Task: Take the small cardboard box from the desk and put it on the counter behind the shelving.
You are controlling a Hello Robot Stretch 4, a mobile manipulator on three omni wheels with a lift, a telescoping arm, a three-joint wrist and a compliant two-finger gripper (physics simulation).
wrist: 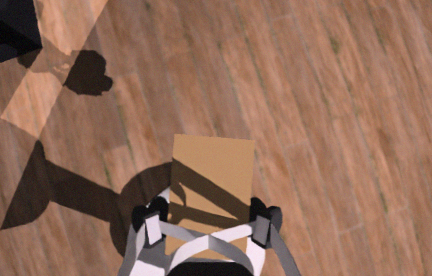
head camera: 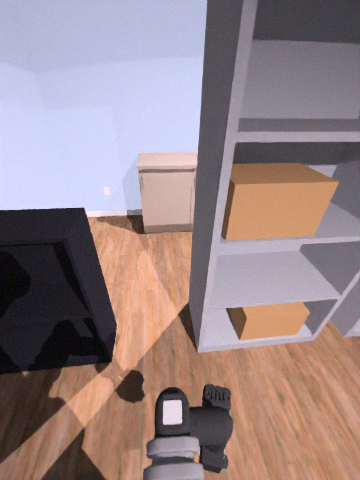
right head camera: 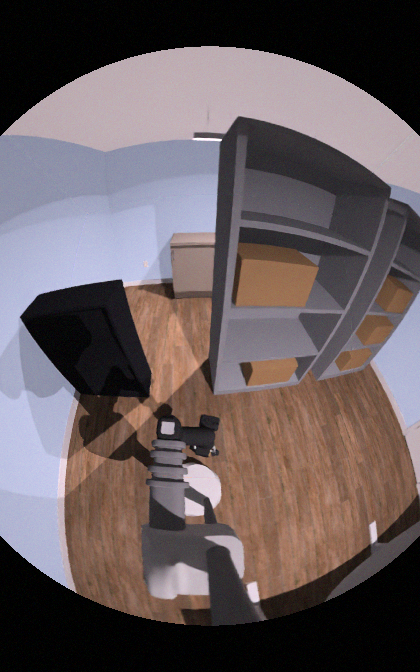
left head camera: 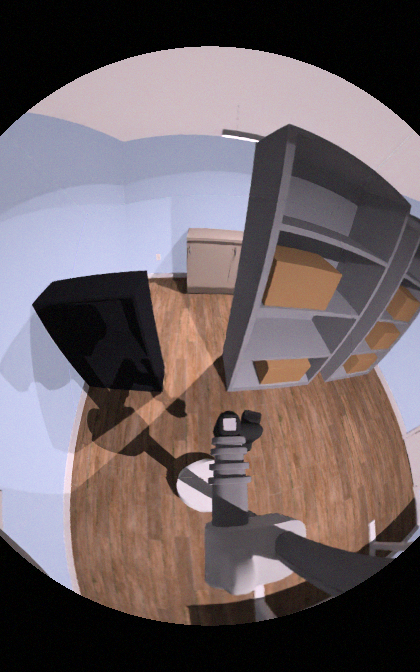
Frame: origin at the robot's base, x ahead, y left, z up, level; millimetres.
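Seen in the pictures: gripper, between the fingertips: (wrist: pixel 207 213).
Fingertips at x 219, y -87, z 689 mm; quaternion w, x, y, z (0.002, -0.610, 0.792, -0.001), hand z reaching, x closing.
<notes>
Offsets run from my fingertips to a thing's top centre. Level surfaces: height alone.
The small cardboard box {dx +21, dy -7, dz +51 mm} (wrist: pixel 212 155) is held between the two fingertips of my gripper (wrist: pixel 207 213) (head camera: pixel 216 429) (right head camera: pixel 206 437), which is shut on it above the wood floor. In the wrist view the box reaches forward past the fingers, with shadows across its top. The beige counter {dz +195 mm} (head camera: pixel 167 161) (left head camera: pixel 212 235) (right head camera: pixel 192 240) stands against the far blue wall, well beyond the gripper. Its right part is hidden by the tall grey shelving (head camera: pixel 214 125) (left head camera: pixel 262 210) (right head camera: pixel 227 200), which stands ahead and to the right. The desk does not show.
A black cabinet (head camera: pixel 40 227) (left head camera: pixel 145 345) (right head camera: pixel 75 345) stands at the left. A floor passage runs between it and the shelving toward the counter. Larger cardboard boxes sit on the shelves, including one on a middle shelf {dx +816, dy -387, dz +545 mm} (head camera: pixel 275 207). A second shelf unit stands farther right.
</notes>
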